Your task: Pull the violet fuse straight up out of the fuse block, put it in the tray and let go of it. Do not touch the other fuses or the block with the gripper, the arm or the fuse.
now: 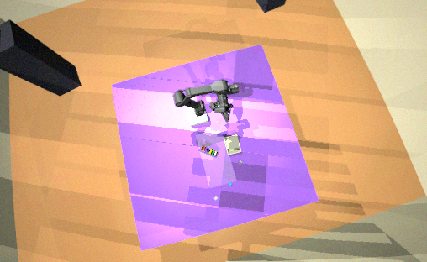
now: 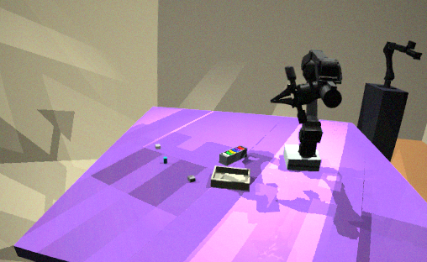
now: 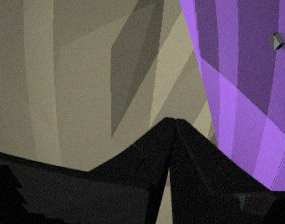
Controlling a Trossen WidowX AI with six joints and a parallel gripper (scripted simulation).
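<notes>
Now: the violet fuse 60 mm ahead of my gripper tip, 190 mm to the right of it and 270 mm below it. The rest, counted from my gripper tip: beige tray (110 mm ahead, 300 mm below).
</notes>
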